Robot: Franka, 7 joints.
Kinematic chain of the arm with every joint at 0, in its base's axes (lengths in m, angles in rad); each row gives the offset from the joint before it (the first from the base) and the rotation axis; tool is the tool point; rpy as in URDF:
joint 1: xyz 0 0 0.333 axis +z
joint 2: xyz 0 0 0 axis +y
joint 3: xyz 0 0 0.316 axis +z
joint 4: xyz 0.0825 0 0 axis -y
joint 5: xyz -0.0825 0 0.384 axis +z
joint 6: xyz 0 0 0 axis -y
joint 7: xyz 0.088 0 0 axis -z
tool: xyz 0 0 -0.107 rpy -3.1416 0 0
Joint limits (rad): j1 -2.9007..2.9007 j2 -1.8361..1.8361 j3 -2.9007..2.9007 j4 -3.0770..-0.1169 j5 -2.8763..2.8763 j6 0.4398..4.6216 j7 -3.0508..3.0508
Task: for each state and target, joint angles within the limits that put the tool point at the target. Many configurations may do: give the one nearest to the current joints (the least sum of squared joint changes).
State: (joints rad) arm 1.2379 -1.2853 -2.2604 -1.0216 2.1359 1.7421 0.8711
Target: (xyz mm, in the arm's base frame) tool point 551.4 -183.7 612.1
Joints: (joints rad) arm 1.5679 -0.9182 -1.5778 -1.8199 1.8364 1.4174 0.8711
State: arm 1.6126 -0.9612 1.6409 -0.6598 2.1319 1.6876 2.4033
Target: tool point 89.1 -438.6 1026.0
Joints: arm 1.9103 -0.4667 1.6662 -0.2613 2.2243 1.6682 2.4033
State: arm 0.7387 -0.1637 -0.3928 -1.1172 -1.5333 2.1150 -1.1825
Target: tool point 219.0 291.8 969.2
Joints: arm 0.9980 -0.4171 0.0352 -1.4924 -1.4785 2.1083 -1.1825
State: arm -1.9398 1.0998 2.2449 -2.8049 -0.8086 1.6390 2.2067
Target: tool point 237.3 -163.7 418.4
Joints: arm -2.5437 1.3513 2.2640 -2.6823 -0.8029 1.3201 2.2067
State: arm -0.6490 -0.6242 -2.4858 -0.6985 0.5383 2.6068 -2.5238
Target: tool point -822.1 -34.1 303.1
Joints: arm -0.3152 -1.0971 -2.4788 -1.0100 0.5412 2.5431 -2.5238
